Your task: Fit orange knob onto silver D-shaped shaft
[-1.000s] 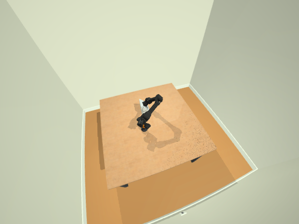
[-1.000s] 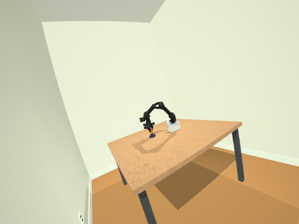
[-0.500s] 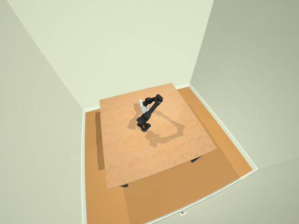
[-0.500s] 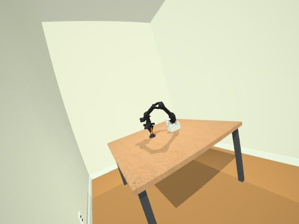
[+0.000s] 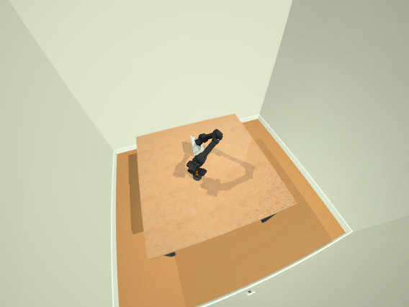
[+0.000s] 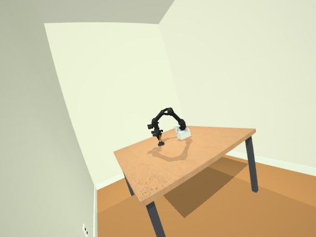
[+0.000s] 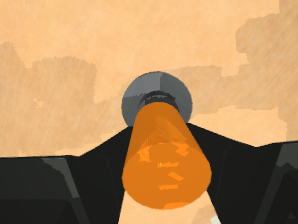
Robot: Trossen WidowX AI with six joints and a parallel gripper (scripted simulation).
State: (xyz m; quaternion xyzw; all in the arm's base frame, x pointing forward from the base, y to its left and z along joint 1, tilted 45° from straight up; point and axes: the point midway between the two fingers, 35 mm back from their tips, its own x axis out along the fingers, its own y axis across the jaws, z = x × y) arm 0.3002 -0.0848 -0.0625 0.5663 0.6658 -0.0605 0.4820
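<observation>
My gripper tip is 3 cm below the orange knob. Round my gripper tip: pedestal (4 cm below).
</observation>
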